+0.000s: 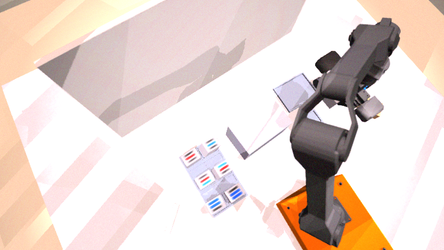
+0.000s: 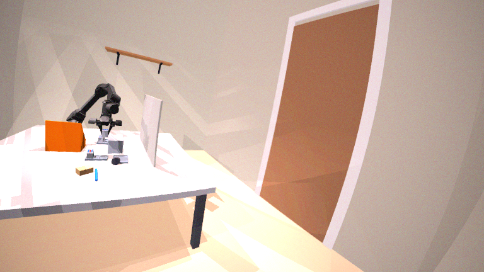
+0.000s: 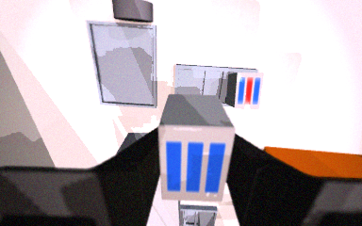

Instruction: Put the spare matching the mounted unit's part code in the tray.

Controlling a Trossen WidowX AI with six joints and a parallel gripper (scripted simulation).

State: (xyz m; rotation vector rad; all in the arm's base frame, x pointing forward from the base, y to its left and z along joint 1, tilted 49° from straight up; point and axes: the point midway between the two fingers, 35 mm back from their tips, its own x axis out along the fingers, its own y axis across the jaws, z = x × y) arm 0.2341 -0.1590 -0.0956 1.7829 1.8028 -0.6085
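My gripper tip is now 10 cm short of the grey tray, 1 cm to the left of it and 16 cm above it. From my gripper tip the other things lie so: dark tape roll: 8 cm ahead, 8 cm to the right, 14 cm below; then white mounted unit: 5 cm ahead, 20 cm to the left, 12 cm below; then rack: 4 cm behind, 1 cm to the left, 16 cm below.
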